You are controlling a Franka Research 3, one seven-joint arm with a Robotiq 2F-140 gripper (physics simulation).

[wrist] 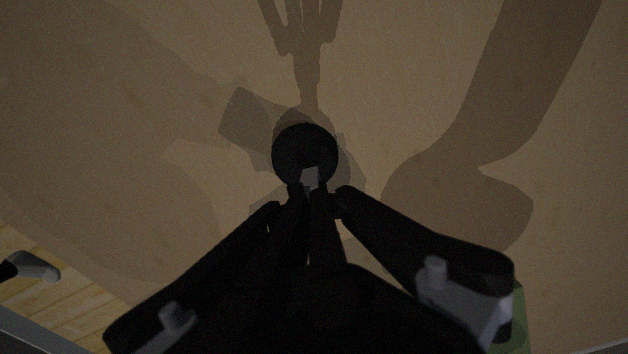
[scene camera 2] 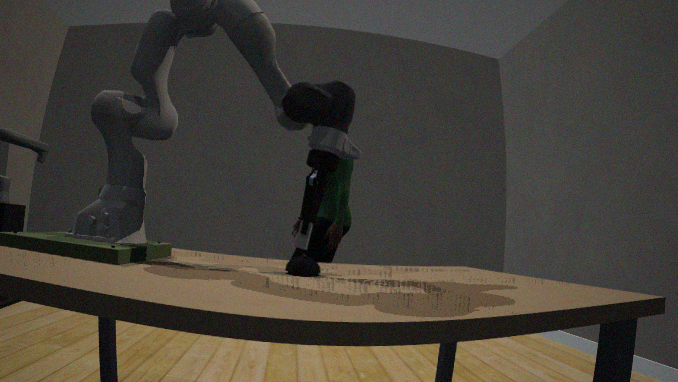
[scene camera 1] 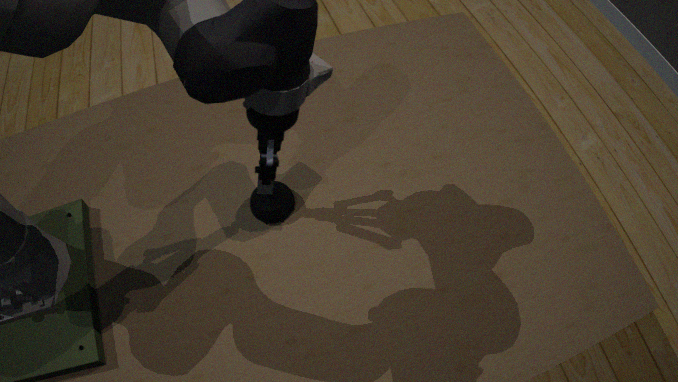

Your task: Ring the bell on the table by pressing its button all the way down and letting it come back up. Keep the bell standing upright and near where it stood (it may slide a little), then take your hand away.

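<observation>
The bell [scene camera 1: 276, 209] [scene camera 2: 303, 267] [wrist: 300, 142] is a small black dome standing upright on the table [scene camera 1: 480, 115] [scene camera 2: 560, 295]. My gripper [scene camera 1: 265, 190] [scene camera 2: 301, 246] [wrist: 313, 179] is shut and empty, pointing down with its pale fingertips at the top centre of the dome. In scene camera 2 the tips appear to meet the dome's top. The button does not show; the fingertips hide it, and how far it is pressed cannot be seen.
The arm's green base plate [scene camera 1: 75, 250] [scene camera 2: 65, 244] [wrist: 521, 307] lies at the table's left side in the scene views. A person in green [scene camera 2: 344, 195] stands behind the gripper, beyond the table. Part of another arm [scene camera 2: 22, 139] shows at far left. Arm shadows cross the table.
</observation>
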